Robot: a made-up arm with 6 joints.
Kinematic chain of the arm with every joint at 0, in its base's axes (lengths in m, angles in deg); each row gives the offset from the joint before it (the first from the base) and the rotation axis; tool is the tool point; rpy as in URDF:
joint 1: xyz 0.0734 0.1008 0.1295 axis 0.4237 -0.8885 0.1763
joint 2: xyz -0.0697 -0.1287 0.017 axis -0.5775 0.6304 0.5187
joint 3: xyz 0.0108 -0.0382 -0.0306 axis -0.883 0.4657 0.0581
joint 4: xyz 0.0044 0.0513 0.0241 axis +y
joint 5: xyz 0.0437 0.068 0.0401 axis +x
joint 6: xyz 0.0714 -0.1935 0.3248 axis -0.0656 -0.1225 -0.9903
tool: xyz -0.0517 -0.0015 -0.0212 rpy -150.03 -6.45 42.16
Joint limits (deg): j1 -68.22..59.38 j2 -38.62..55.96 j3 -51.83..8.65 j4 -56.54..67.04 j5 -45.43..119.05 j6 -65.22..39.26
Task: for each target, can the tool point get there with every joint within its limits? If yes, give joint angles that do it. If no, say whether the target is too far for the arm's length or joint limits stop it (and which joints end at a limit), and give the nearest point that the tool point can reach.
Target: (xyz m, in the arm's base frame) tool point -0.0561 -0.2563 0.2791
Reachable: yes | joints -44.34 46.92 -10.96 44.11 97.31 10.67
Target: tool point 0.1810 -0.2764 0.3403
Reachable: yes | joints -41.93 11.99 -13.47 -0.51 37.81 -37.52
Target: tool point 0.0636 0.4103 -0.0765
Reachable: no: joint limits stop it (at a limit: joint 1, joint 2, joint 3, joint 5, joint 6) | nearest point 0.0899 0.3236 -0.0299 | short by 0.102 m
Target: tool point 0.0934 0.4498 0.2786
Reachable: no: joint limits stop it (at a limit: joint 2, joint 3, joint 5, joint 6) | nearest point 0.1102 0.3904 0.2769 | short by 0.062 m
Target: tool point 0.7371 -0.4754 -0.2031
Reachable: no: too far | nearest point 0.3278 -0.2619 -0.0570 | short by 0.484 m
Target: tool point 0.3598 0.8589 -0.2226
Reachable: no: too far | nearest point 0.2140 0.3808 0.0278 | short by 0.559 m
